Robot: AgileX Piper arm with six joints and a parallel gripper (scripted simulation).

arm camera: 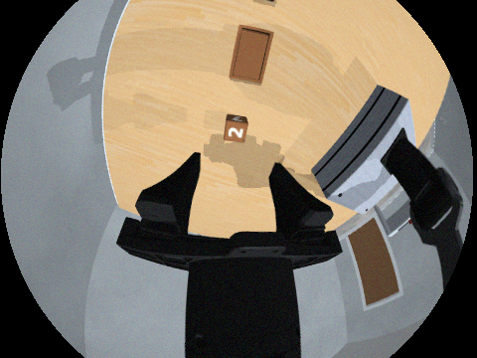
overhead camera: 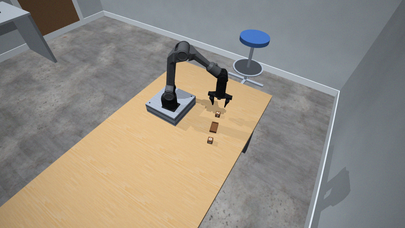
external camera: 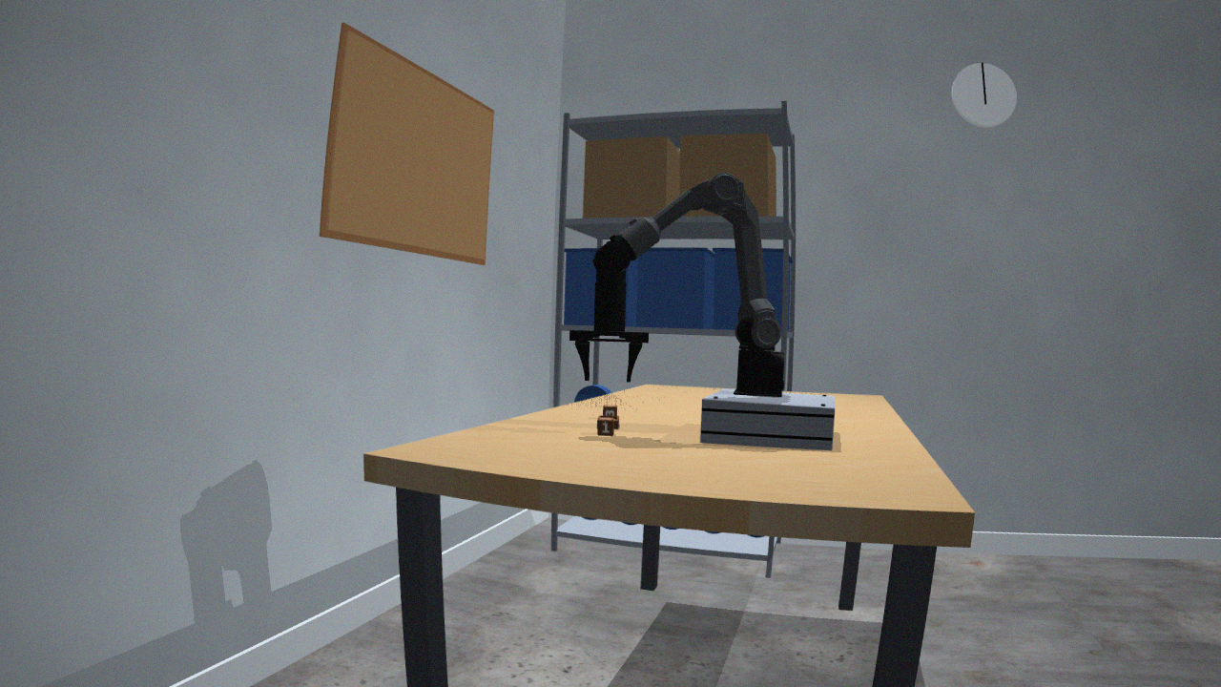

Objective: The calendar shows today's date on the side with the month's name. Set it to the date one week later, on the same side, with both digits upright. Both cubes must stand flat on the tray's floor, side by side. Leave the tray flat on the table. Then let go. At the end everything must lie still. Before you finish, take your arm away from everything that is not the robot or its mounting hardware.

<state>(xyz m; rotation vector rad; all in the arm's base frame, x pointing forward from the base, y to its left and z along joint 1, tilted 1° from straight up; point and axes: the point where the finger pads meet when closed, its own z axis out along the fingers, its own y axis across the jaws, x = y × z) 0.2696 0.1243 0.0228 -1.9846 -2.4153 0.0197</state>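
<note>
Now: hand 21 cm to the left of the brown digit cube, 9 cm above it and 4 cm short of it. The rest, counted from my hand: brown tray (11 cm to the right, 10 cm below, 2 cm ahead).
</note>
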